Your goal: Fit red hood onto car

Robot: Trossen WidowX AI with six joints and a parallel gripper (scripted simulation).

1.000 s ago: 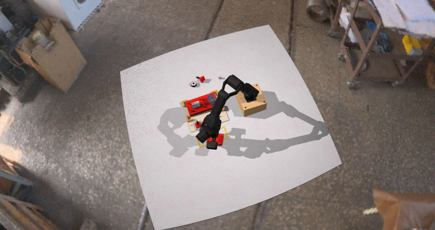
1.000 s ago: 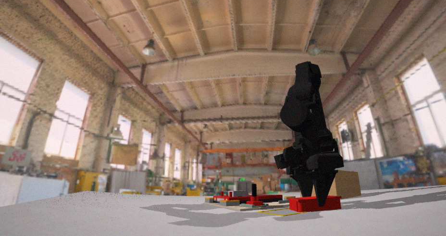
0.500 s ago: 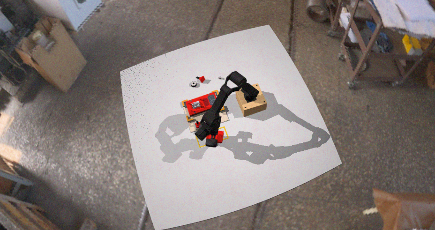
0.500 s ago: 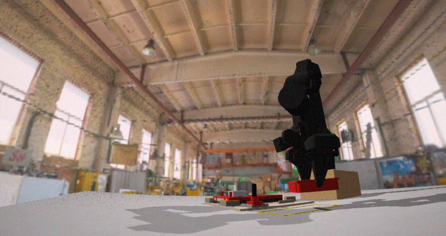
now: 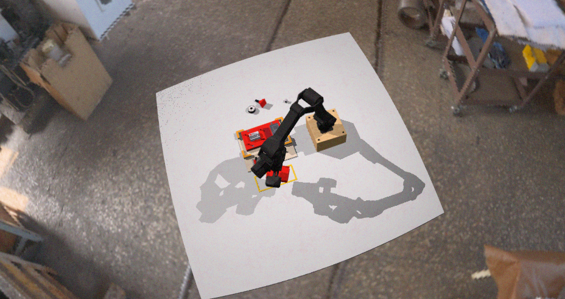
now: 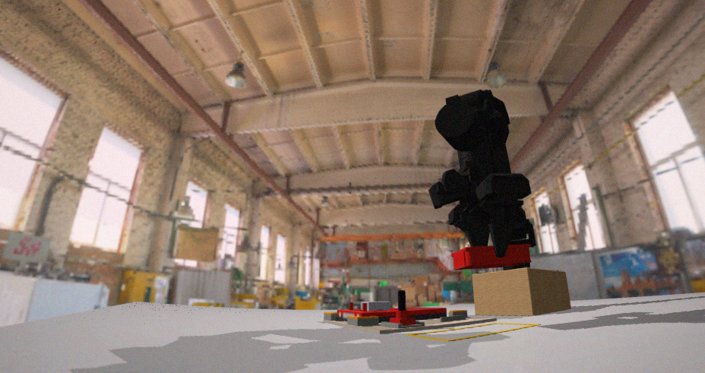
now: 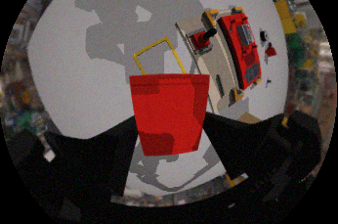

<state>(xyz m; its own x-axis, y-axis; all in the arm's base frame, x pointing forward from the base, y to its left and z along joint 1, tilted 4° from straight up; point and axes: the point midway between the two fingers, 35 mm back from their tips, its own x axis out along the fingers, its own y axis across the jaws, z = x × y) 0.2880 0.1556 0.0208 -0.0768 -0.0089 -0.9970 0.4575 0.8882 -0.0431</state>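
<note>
My gripper tip is 40 mm short of the grey engine block, 250 mm to the left of it and 70 mm above it. From my gripper tip the other things lie so: wheel: 10 mm ahead, 430 mm to the right, 90 mm below; red hood: 10 mm above.
</note>
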